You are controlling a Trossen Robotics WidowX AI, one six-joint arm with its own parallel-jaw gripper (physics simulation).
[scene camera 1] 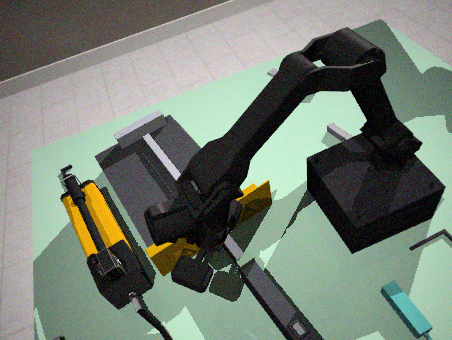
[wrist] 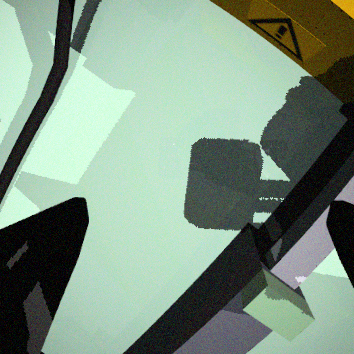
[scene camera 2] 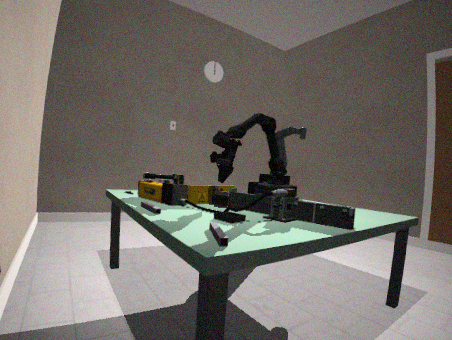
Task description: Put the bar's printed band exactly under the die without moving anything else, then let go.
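Seen in the pictures: gripper, between the fingertips: [scene camera 1: 207,262] [wrist: 210,211] [scene camera 2: 220,182]; arm's base, origin of its link: [scene camera 1: 389,160] [scene camera 2: 277,183].
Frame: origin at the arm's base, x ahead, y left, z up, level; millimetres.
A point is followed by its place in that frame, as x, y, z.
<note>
The long pale bar [scene camera 1: 233,246] @[375, 42, -49] [wrist: 310,255] @[368, 61, -50] lies between the yellow guard [scene camera 1: 256,201] @[289, -64, -71] [scene camera 2: 202,194] @[480, -5, -71] [wrist: 322,32] @[463, -11, -56] and the dark channel [scene camera 1: 275,297] @[332, 177, -44] [wrist: 200,295] @[364, 141, -83]. A green block [wrist: 285,312] @[361, 87, -27] stands at the channel's end in the wrist view. I cannot make out a printed band. A green machine [scene camera 2: 284,209] @[346, 442, -75] stands beside the channel in scene camera 2; whether it holds the die I cannot tell. My gripper [scene camera 1: 214,245] [scene camera 2: 223,178] @[432, 83, -2] [wrist: 210,211] @[432, 83, -2] is open and empty above the table, its fingertips on either side of the bar's line. The arm hides part of the bar and guard.
A yellow-black device [scene camera 1: 95,220] @[663, -138, -36] [scene camera 2: 157,191] @[694, -62, -69] with a black cable [scene camera 1: 152,321] @[582, 117, -97] [wrist: 32,115] @[553, 177, -108] stands left of the dark plates [scene camera 1: 130,185] @[578, -243, -70]. A teal block [scene camera 1: 406,307] @[108, 260, -92] and a black bent rod [scene camera 1: 427,239] @[-20, 144, -114] lie near the robot's base [scene camera 1: 375,195] @[68, 64, -8]. Dark bars [scene camera 2: 150,207] @[787, 197, -104] [scene camera 2: 218,234] @[723, 621, -100] lie near the table edge.
</note>
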